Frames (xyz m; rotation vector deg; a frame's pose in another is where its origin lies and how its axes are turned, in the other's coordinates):
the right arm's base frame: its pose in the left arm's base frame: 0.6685 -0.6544 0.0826 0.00 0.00 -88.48
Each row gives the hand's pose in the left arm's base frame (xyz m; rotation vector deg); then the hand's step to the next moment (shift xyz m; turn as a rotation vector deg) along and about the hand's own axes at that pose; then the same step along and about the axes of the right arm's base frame.
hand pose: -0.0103 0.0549 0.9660 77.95 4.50 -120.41
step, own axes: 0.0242 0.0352 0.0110 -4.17 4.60 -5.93
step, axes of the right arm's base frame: 0.0437 0.0021 -0.0055 -0.24 8.34 2.01
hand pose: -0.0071 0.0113 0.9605 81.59 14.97 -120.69
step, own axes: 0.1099 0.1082 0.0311 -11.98 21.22 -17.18
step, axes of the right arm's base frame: 0.1412 0.0034 -0.0693 5.88 28.39 6.94
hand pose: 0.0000 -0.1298 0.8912 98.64 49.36 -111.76
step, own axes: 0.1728 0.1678 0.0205 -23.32 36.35 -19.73
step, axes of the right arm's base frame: 0.1207 0.0639 -0.1995 16.73 41.77 15.15
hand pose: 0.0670 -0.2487 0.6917 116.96 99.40 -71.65
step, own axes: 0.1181 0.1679 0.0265 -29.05 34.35 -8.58
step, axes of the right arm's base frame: -0.0154 0.1315 -0.1591 27.00 34.70 12.81
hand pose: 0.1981 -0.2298 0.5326 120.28 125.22 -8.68
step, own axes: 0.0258 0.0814 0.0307 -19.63 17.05 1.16
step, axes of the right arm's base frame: -0.0222 0.0812 -0.0339 19.35 17.32 1.76
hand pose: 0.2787 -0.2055 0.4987 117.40 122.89 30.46
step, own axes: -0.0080 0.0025 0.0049 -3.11 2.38 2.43
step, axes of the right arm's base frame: 0.0072 0.0043 -0.0049 2.72 3.19 -1.92
